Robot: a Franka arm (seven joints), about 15 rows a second.
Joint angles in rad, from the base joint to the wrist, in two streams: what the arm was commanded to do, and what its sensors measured. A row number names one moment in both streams.
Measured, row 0:
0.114 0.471 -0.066 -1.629 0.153 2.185 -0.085
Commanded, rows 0 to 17:
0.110 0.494 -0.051 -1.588 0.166 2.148 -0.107
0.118 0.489 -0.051 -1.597 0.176 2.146 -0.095
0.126 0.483 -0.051 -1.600 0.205 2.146 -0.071
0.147 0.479 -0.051 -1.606 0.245 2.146 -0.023
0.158 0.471 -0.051 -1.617 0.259 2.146 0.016
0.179 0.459 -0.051 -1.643 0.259 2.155 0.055
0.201 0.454 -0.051 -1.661 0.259 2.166 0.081
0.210 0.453 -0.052 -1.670 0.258 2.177 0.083
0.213 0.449 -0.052 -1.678 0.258 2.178 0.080
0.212 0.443 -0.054 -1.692 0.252 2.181 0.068
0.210 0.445 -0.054 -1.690 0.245 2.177 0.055
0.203 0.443 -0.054 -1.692 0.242 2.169 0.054
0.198 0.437 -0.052 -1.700 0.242 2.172 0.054
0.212 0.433 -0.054 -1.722 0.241 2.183 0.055
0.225 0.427 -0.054 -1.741 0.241 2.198 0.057
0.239 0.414 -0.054 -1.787 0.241 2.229 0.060
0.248 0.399 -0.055 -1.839 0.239 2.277 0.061
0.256 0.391 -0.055 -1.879 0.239 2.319 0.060
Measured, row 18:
0.230 0.453 -0.053 -1.741 0.237 2.224 0.063
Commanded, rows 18 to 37:
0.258 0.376 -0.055 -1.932 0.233 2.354 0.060
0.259 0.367 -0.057 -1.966 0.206 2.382 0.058
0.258 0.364 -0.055 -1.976 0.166 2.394 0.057
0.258 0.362 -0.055 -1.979 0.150 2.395 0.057
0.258 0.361 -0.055 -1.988 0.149 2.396 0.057
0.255 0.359 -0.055 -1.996 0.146 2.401 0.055
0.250 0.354 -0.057 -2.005 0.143 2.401 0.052
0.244 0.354 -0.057 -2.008 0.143 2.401 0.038
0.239 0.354 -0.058 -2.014 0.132 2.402 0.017
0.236 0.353 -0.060 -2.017 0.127 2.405 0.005
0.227 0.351 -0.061 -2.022 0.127 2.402 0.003
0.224 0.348 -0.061 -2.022 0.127 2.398 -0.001
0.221 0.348 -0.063 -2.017 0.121 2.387 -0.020
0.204 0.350 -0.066 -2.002 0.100 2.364 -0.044
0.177 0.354 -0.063 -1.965 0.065 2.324 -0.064
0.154 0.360 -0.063 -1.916 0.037 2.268 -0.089
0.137 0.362 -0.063 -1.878 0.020 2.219 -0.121
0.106 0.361 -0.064 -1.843 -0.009 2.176 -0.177
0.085 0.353 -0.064 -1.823 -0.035 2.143 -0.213
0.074 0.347 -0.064 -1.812 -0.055 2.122 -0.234
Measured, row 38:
0.110 0.356 -0.076 -1.857 -0.011 2.195 -0.175
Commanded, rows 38 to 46:
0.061 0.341 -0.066 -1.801 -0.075 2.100 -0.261
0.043 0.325 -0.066 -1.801 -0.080 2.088 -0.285
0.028 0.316 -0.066 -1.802 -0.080 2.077 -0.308
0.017 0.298 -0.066 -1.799 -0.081 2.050 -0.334
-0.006 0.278 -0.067 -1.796 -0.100 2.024 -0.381
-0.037 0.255 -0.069 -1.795 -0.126 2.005 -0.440
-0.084 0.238 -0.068 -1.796 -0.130 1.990 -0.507
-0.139 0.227 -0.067 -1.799 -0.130 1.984 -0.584
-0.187 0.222 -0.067 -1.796 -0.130 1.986 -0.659
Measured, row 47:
-0.083 0.258 -0.083 -1.789 -0.120 2.013 -0.520
